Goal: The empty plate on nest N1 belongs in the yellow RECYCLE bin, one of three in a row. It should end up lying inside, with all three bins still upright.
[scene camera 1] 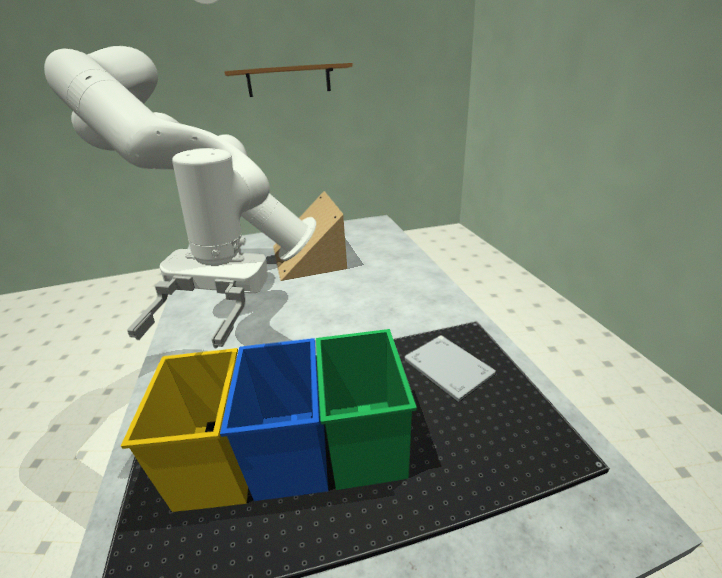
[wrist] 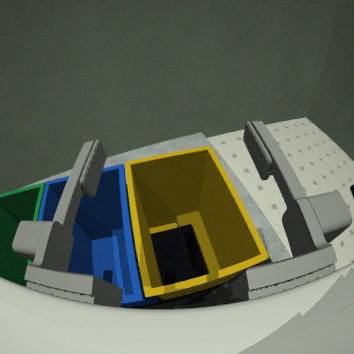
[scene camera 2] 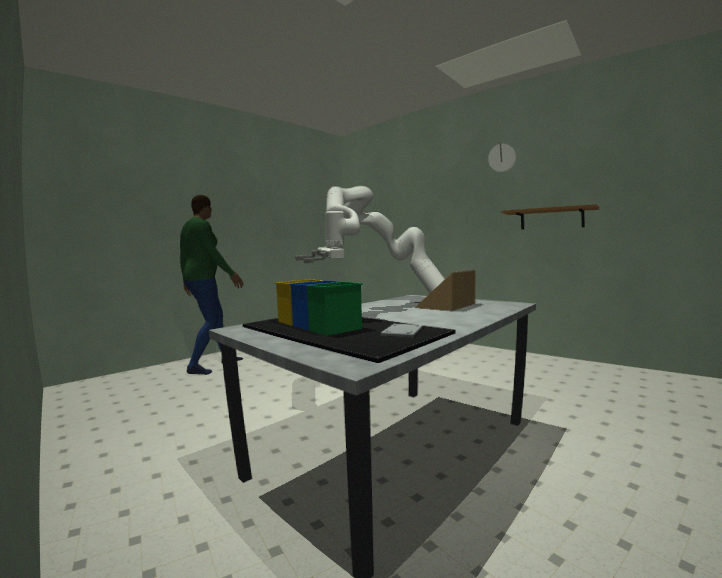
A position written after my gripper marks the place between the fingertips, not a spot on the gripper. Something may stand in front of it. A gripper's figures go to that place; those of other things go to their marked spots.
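Scene:
My gripper (scene camera 1: 173, 339) is 0.54 m from the lens. There's a blue bin (scene camera 1: 272, 420) that's 0.75 m from the lens, and a green bin (scene camera 1: 366, 404) that's also 0.75 m from the lens.

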